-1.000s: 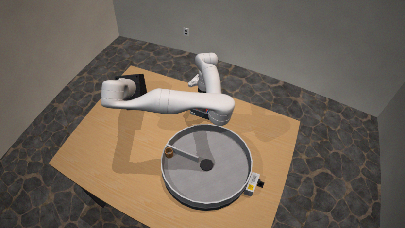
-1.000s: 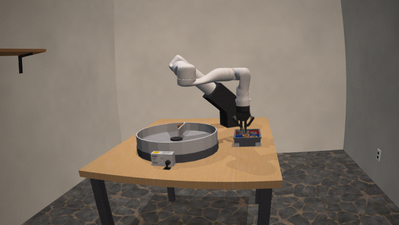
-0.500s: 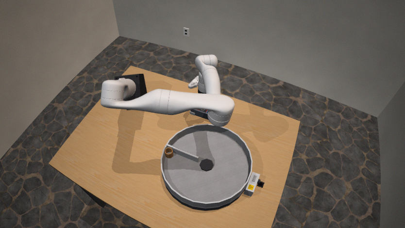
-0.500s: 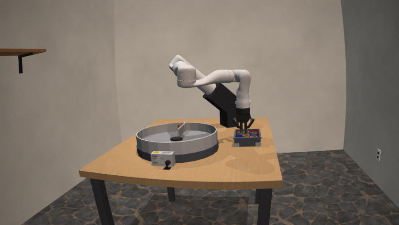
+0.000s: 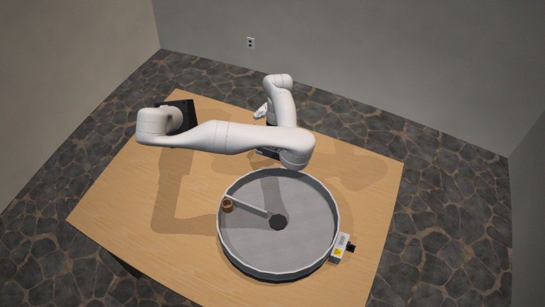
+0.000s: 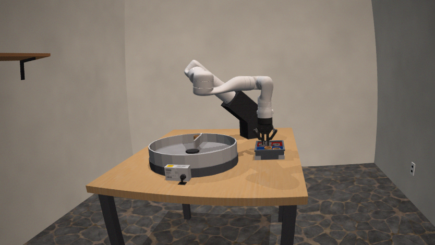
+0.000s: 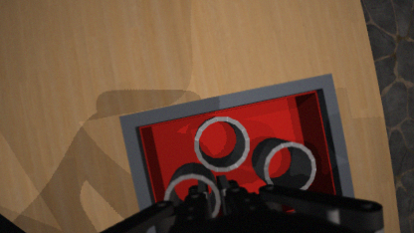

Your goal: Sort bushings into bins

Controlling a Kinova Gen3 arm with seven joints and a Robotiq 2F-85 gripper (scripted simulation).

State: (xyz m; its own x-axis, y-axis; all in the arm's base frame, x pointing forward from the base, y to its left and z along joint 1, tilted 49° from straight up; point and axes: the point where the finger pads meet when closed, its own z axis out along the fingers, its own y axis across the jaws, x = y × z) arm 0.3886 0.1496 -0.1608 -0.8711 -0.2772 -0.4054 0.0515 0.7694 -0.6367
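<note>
Now: hand 30 mm short of the two-part bin, 20 mm to the right of it and 20 mm above it. Also, from my hand: turntable: 340 mm to the right, 160 mm ahead, 10 mm above.
</note>
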